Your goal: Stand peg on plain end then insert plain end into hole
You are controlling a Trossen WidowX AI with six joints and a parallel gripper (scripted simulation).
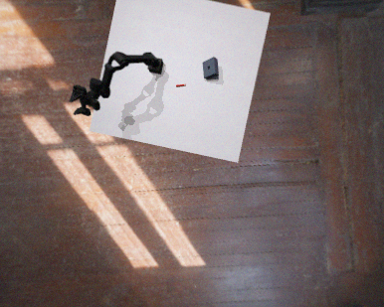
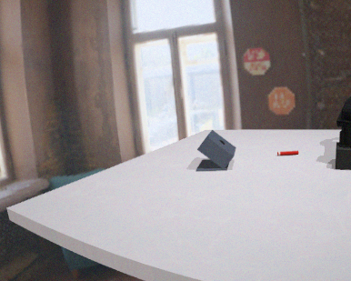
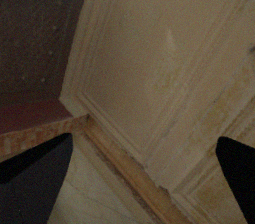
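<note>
My gripper tip is 500 mm to the right of the peg, 460 mm above it and 430 mm short of it. The rest, counted from my gripper tip: panel 690 mm to the left, 600 mm ahead, 400 mm below.
</note>
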